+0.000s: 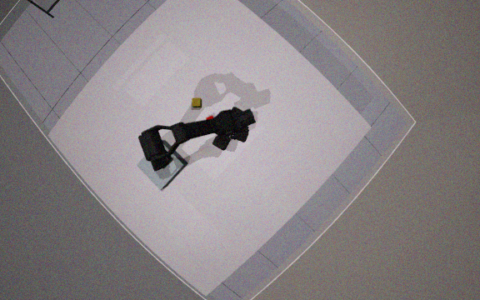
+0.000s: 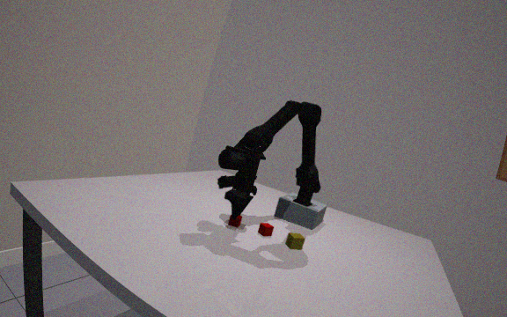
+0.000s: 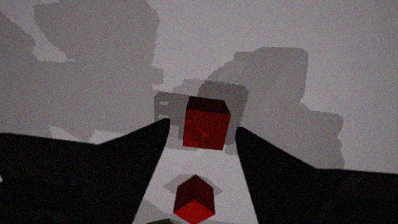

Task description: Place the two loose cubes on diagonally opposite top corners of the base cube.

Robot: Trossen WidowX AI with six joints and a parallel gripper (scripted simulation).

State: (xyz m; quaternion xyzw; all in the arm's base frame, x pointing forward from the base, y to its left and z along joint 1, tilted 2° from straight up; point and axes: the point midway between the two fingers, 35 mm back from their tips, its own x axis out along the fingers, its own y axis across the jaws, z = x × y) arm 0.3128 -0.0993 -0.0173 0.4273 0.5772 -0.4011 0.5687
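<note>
The yellow cube is 210 mm to the left of my gripper tip, 30 mm behind it and 10 mm below it.
</note>
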